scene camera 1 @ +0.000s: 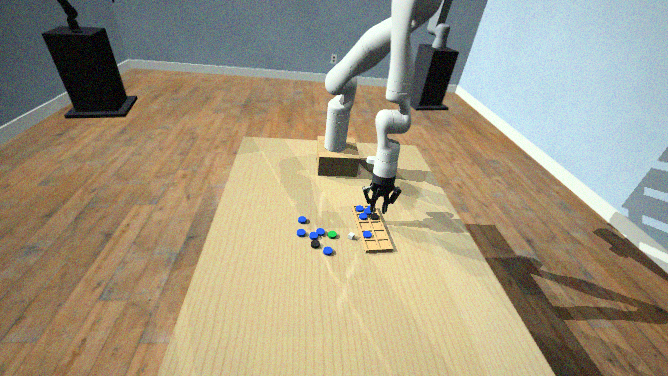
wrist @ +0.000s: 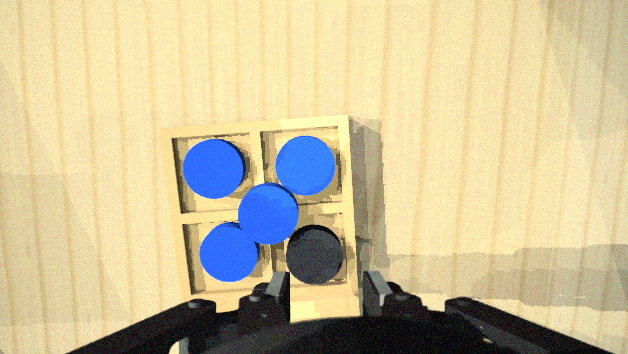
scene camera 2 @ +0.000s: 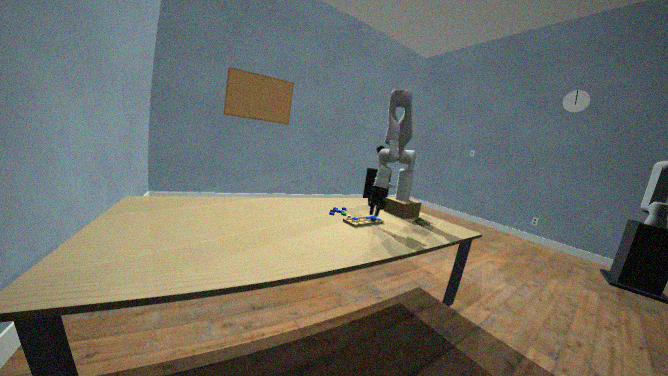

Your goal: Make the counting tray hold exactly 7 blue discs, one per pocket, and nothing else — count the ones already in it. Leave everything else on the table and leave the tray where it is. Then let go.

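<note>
The wooden counting tray [scene camera 1: 378,249] [wrist: 310,121] has two columns of pockets. In the wrist view, blue discs lie in the top-left pocket [wrist: 214,168], the top-right pocket [wrist: 305,165] and the second-row left pocket [wrist: 229,252]. Another blue disc [wrist: 268,213] rests over the crossing of the dividers, overlapping the lower-left disc. A black disc [wrist: 314,254] [scene camera 1: 374,216] lies in the second-row right pocket. Another blue disc [scene camera 1: 367,234] lies in the left column farther along. My gripper [wrist: 326,293] [scene camera 1: 378,210] [scene camera 2: 374,214] is partly open and empty, above the tray, its fingertips below the black disc in the wrist view.
Left of the tray in scene camera 1 lie several loose blue discs, among them one blue disc [scene camera 1: 302,220] and another blue disc [scene camera 1: 327,251]. A green disc [scene camera 1: 332,234], a black disc [scene camera 1: 315,244] and a small white cube [scene camera 1: 351,236] lie there too. The arm's base block [scene camera 1: 338,165] stands behind.
</note>
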